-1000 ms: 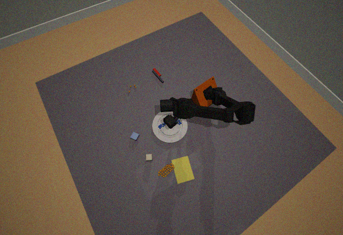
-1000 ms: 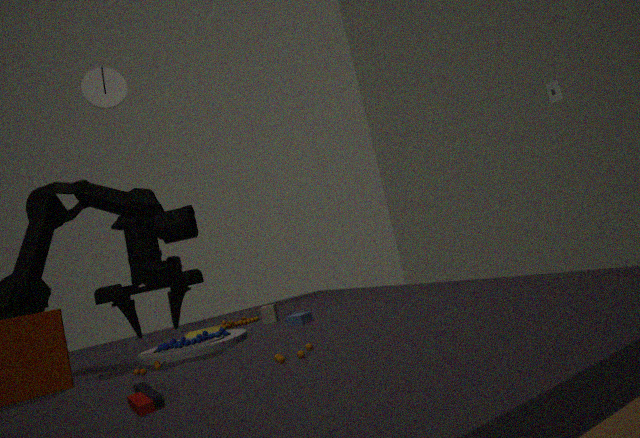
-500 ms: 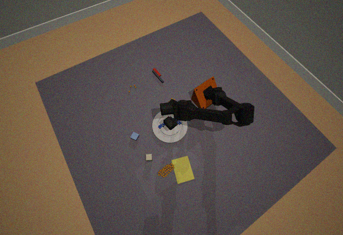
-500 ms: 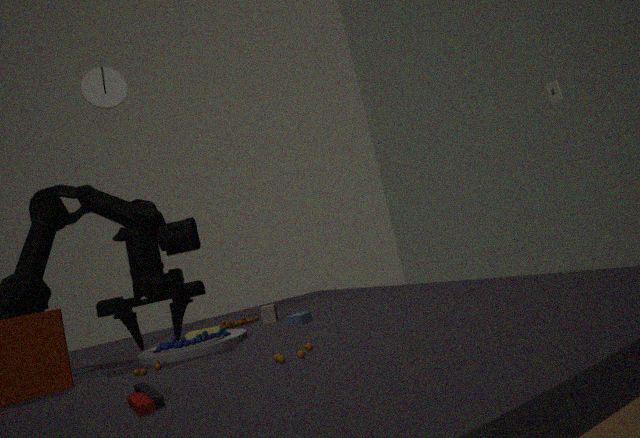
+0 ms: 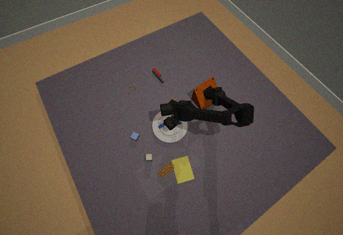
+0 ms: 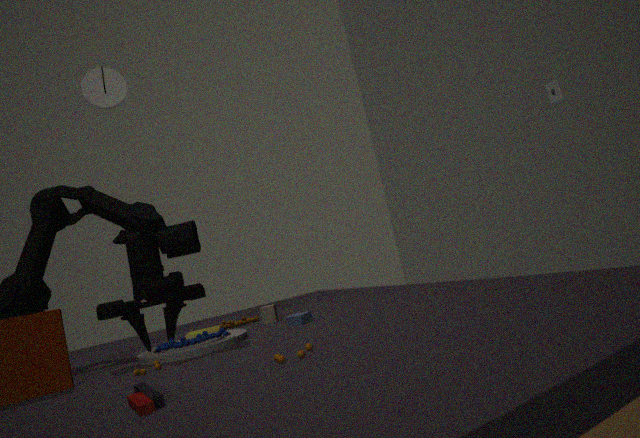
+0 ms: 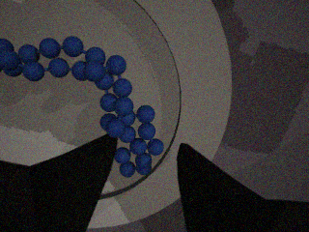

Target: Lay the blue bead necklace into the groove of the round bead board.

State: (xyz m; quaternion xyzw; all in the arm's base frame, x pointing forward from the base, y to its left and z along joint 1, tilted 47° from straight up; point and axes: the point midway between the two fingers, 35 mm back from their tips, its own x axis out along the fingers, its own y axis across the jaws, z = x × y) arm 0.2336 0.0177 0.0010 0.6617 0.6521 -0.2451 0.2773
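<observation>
Now: gripper tip 6 cm short of the round white bead board, 1 cm to the left of it and 1 cm above it. From my gripper tip the other things lie so: cream cube 25 cm ahead, 6 cm to the left; yellow sheet 15 cm ahead, 22 cm to the left, 1 cm below; light blue cube 25 cm ahead, 8 cm to the right, 1 cm below.
</observation>
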